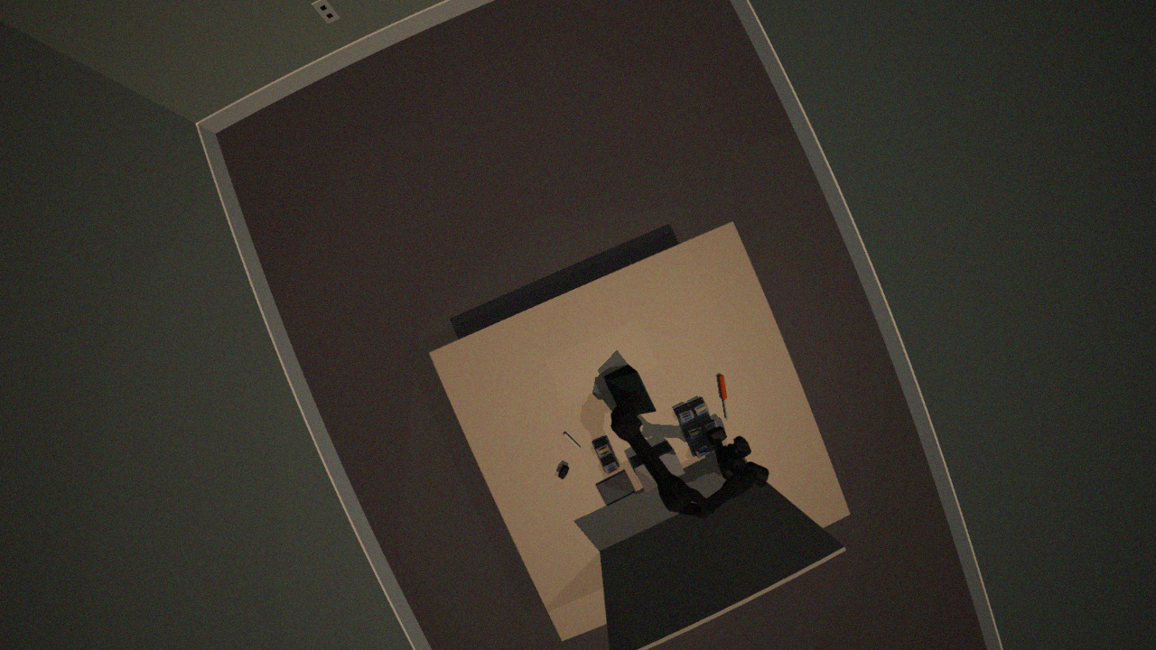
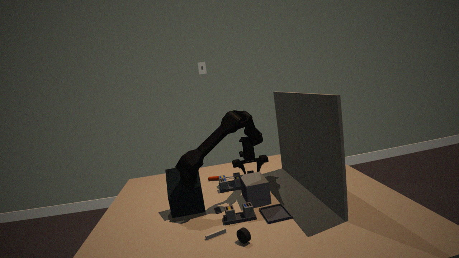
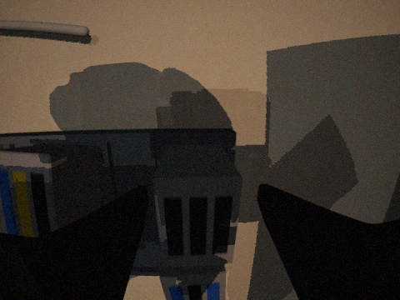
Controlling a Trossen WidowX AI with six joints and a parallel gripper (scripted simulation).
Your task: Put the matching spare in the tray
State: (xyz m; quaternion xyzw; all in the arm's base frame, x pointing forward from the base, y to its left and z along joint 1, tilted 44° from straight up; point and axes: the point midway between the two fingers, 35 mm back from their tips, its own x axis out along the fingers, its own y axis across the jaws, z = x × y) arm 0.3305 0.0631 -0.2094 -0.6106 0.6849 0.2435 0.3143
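Right now the grey spare is 10 mm above my gripper tip. Round my gripper tip: tall dark panel (190 mm ahead, 250 mm to the right, 200 mm above); then rack (80 mm behind, 20 mm to the right, 20 mm below); then mounted unit (50 mm behind, 220 mm to the right, 20 mm above).
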